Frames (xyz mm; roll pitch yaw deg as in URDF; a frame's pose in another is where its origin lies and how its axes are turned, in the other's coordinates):
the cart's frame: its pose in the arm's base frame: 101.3 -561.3 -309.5 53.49 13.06 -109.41
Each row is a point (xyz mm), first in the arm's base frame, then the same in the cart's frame.
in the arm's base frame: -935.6 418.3 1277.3
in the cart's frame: -922.9 361.6 1889.5
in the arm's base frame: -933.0 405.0 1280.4
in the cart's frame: -912.2 370.3 1887.3
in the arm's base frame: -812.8 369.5 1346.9
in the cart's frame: -933.6 495.6 1824.4
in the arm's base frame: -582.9 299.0 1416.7
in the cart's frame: -959.0 691.4 1670.4
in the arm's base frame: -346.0 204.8 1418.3
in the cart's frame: -949.5 846.1 1467.9
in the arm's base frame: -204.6 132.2 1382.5
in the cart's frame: -920.5 915.7 1323.5
